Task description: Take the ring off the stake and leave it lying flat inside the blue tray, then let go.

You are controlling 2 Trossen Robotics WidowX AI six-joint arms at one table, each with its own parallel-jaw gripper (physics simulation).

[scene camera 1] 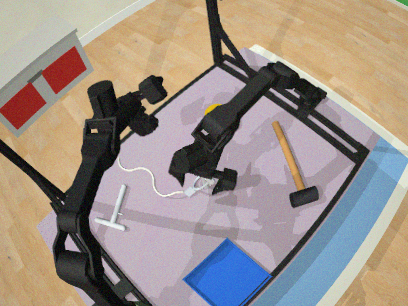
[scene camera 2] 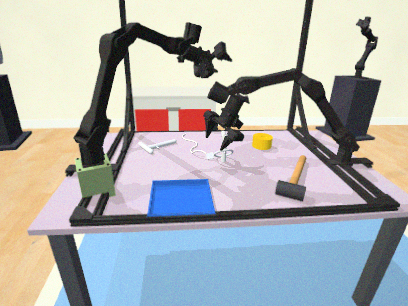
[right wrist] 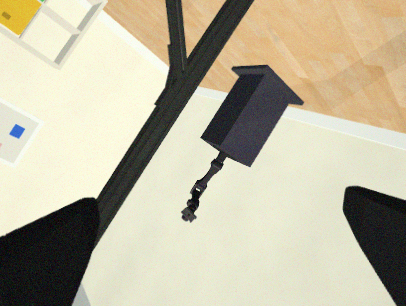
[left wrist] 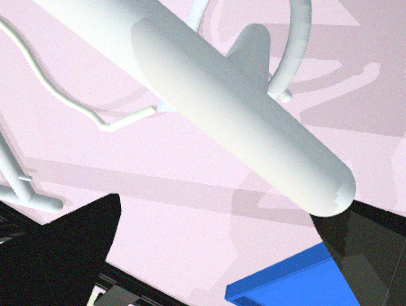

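Where they show: left gripper, fingertip midpoint: (scene camera 1: 197, 190) (scene camera 2: 213, 144) (left wrist: 214, 199); right gripper, fingertip midpoint: (scene camera 2: 224, 66) (right wrist: 222, 204); left arm's base, link origin: (scene camera 1: 306, 104) (scene camera 2: 342, 160); right arm's base, link origin: (scene camera 2: 92, 161).
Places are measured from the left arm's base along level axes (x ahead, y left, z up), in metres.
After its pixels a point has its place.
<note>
A white ring (scene camera 2: 232, 151) @[x 0.394, y -0.254, z 0.027 m] (left wrist: 301, 37) @[x 0.406, y -0.255, z 0.039 m] with a small block and cord lies low around the white stake (scene camera 2: 223, 157) @[x 0.428, y -0.268, z 0.002 m] (left wrist: 225, 115) @[x 0.419, y -0.275, z 0.091 m]. In the left wrist view the stake's thick crossbar runs diagonally across the ring and covers part of it. My left gripper (scene camera 1: 201, 186) @[x 0.475, y -0.275, z 0.069 m] (scene camera 2: 215, 142) @[x 0.475, y -0.275, z 0.069 m] (left wrist: 214, 199) @[x 0.475, y -0.275, z 0.069 m] is open above the stake, its fingers on either side of the crossbar, holding nothing. My right gripper (scene camera 1: 160, 106) (scene camera 2: 223, 66) @[x 0.333, y -0.421, z 0.343 m] (right wrist: 222, 204) @[x 0.333, y -0.421, z 0.343 m] is open and empty, high at the back. The blue tray (scene camera 1: 227, 274) @[x 0.690, y -0.114, z -0.013 m] (scene camera 2: 182, 198) @[x 0.701, y -0.110, z -0.013 m] (left wrist: 300, 282) @[x 0.678, y -0.156, z -0.013 m] lies near the front edge.
A second white T-shaped piece (scene camera 1: 118, 206) @[x 0.593, y -0.534, z -0.002 m] (scene camera 2: 164, 145) @[x 0.576, y -0.531, z -0.013 m] (left wrist: 19, 185) @[x 0.626, y -0.528, z -0.003 m] lies at the left. A mallet (scene camera 1: 289, 157) @[x 0.262, y -0.029, z 0.014 m] (scene camera 2: 291, 189) @[x 0.400, y 0.065, z 0.022 m] lies at the right. A yellow cylinder (scene camera 1: 213, 108) @[x 0.147, y -0.336, z 0.029 m] (scene camera 2: 262, 142) @[x 0.198, y -0.283, z 0.017 m] stands behind the left gripper. A black frame (scene camera 2: 250, 215) @[x 0.576, y 0.074, z -0.005 m] borders the table.
</note>
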